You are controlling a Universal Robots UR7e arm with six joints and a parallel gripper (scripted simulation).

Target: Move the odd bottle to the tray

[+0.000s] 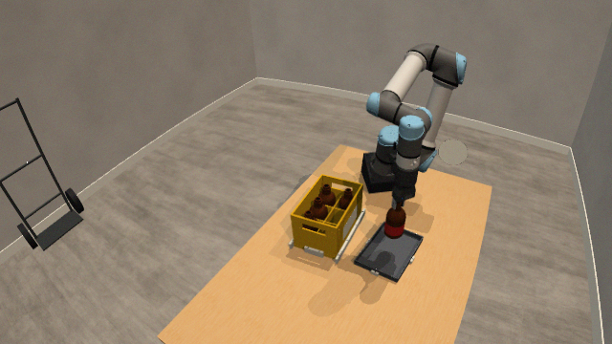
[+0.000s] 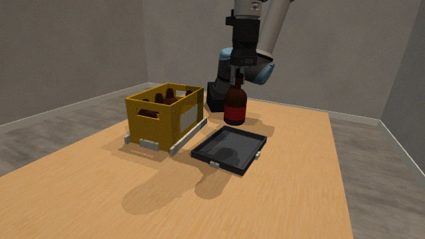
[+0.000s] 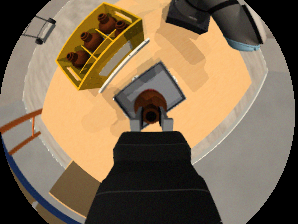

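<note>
Right now my hand is 7 cm above the bottle. The rest, counted from my hand: yellow crate (27 cm to the right, 18 cm below, 3 cm ahead); dark tray (25 cm below).
</note>
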